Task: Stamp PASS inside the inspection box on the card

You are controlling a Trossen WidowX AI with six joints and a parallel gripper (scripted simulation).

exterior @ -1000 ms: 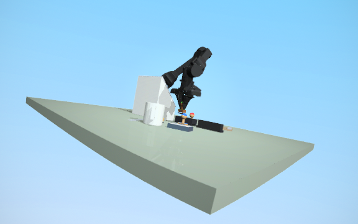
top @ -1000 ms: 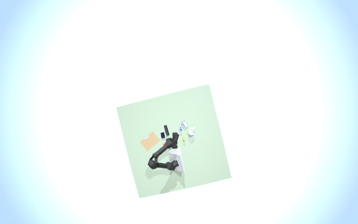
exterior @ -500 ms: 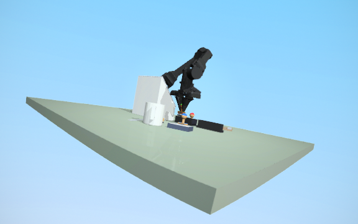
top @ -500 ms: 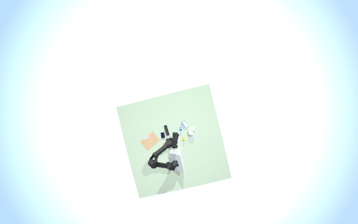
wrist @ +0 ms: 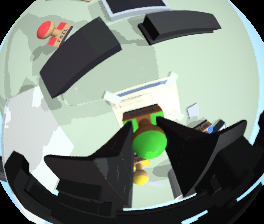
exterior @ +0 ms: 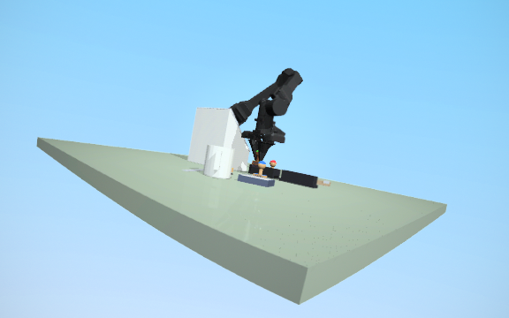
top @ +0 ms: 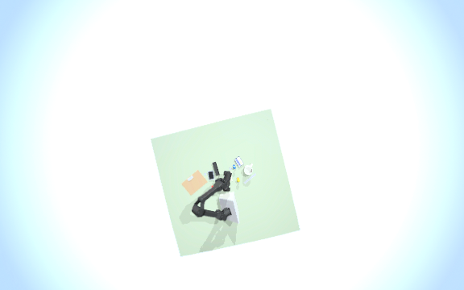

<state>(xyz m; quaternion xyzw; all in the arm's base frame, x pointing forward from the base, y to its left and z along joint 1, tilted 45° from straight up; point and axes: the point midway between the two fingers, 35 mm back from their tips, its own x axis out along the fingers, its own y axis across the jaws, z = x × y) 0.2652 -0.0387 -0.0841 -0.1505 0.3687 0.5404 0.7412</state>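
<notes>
The long black block is 130 mm ahead of my gripper tip, 80 mm to the left of it and 40 mm below it. Round my gripper tip: yellow-knobbed stamp: 60 mm behind, 90 mm to the right, 40 mm below; red-knobbed stamp: 40 mm behind, 170 mm to the left, 40 mm below; blue-knobbed stamp: 80 mm ahead, 110 mm to the right, 40 mm below.
</notes>
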